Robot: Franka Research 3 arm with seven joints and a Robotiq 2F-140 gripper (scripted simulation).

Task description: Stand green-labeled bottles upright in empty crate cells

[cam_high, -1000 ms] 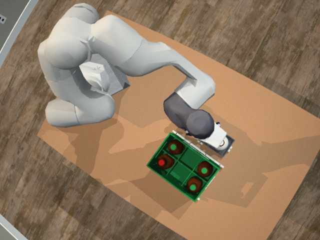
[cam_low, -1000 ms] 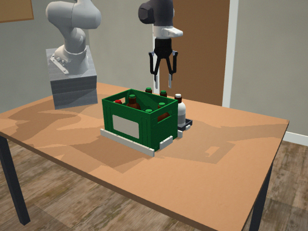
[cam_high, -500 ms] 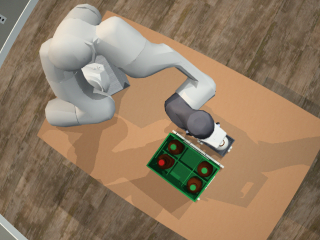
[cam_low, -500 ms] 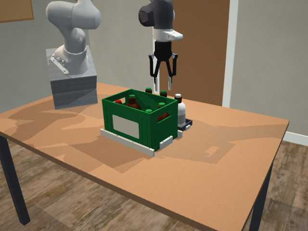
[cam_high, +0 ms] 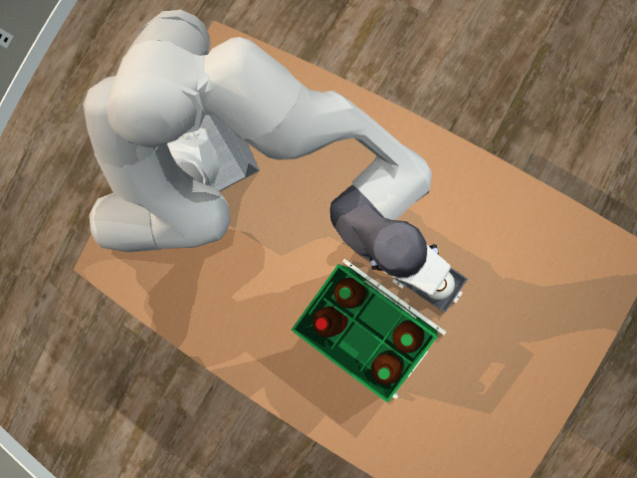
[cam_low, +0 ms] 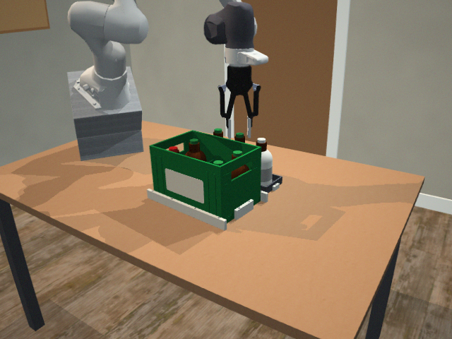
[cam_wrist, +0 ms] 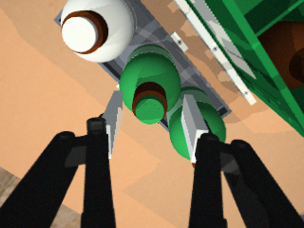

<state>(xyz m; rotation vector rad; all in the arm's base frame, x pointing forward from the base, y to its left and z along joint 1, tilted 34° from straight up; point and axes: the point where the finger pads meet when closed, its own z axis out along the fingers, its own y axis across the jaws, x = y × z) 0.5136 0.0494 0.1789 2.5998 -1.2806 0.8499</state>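
Right now my hand is 10 cm above the white-labeled bottle, 8 cm short of it and 2 cm to the left of it. The rest, counted from my hand: grey tray (17 cm below); green crate (18 cm to the right, 10 cm below, 3 cm behind).
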